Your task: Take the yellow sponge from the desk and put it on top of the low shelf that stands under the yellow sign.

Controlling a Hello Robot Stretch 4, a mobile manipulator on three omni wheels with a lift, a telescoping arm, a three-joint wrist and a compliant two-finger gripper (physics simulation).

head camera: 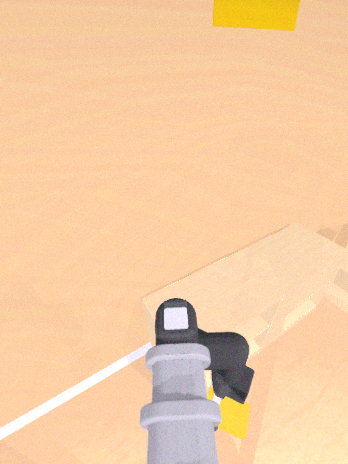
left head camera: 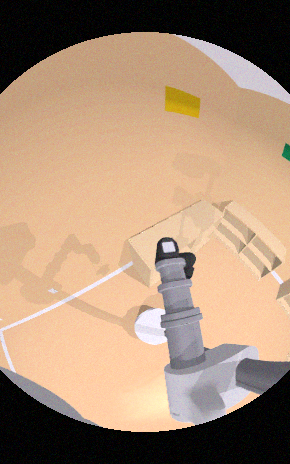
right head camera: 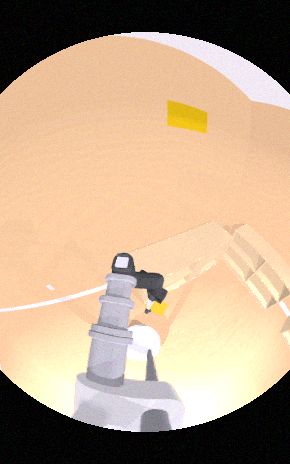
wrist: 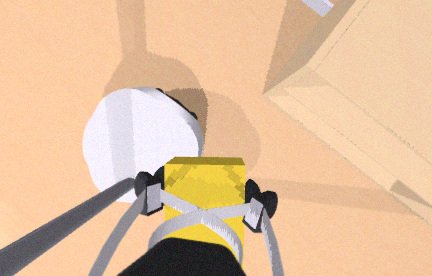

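Pixels of known places: gripper, between the fingertips: [right head camera: 151, 305] [wrist: 207, 187]; robot's base, origin of its link: [left head camera: 153, 325] [right head camera: 140, 341] [wrist: 152, 143].
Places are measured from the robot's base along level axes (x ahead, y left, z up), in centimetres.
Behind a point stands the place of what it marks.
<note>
My gripper [wrist: 207, 187] {x 26.1, y -8.8, z 83.7 cm} is shut on the yellow sponge [head camera: 235, 417] {x 23.6, y -12.5, z 87.8 cm} [right head camera: 159, 307] {x 23.9, y -12.5, z 87.8 cm} [wrist: 205, 182] {x 26.8, y -7.5, z 87.8 cm}, one fingertip against each side. The sponge is held in the air over the floor, beside the low shelf and not over its top. The low shelf [head camera: 245, 270] {x 95.1, y -39.7, z 58.2 cm} [left head camera: 185, 225] {x 91.1, y -43.9, z 58.2 cm} [right head camera: 185, 250] {x 85.3, y -39.8, z 58.2 cm} [wrist: 370, 90] {x 56.4, y -9.3, z 58.2 cm} is a pale wooden box with a flat top, at the upper right in the wrist view. The yellow sign [head camera: 256, 14] {x 112.2, y -32.2, z 165.7 cm} [left head camera: 182, 102] {x 111.8, y -31.5, z 171.8 cm} [right head camera: 187, 116] {x 112.0, y -31.8, z 172.3 cm} is on the wall beyond it. In the left head view the arm hides the sponge. The desk does not show.
A second shelf unit [left head camera: 260, 231] {x 69.4, y -160.1, z 58.2 cm} [right head camera: 265, 252] {x 79.0, y -154.2, z 58.2 cm} with open compartments stands at the low shelf's right end. My white round base [left head camera: 149, 326] {x 0.4, y 5.0, z 18.7 cm} [right head camera: 144, 342] {x 0.8, y -5.1, z 18.7 cm} [wrist: 150, 135] {x 5.5, y 1.9, z 18.7 cm} is close to the held sponge in the wrist view. A white line [head camera: 75, 392] {x 57.7, y 62.0, z 1.0 cm} [left head camera: 70, 298] {x 33.8, y 103.7, z 0.4 cm} runs along the floor.
</note>
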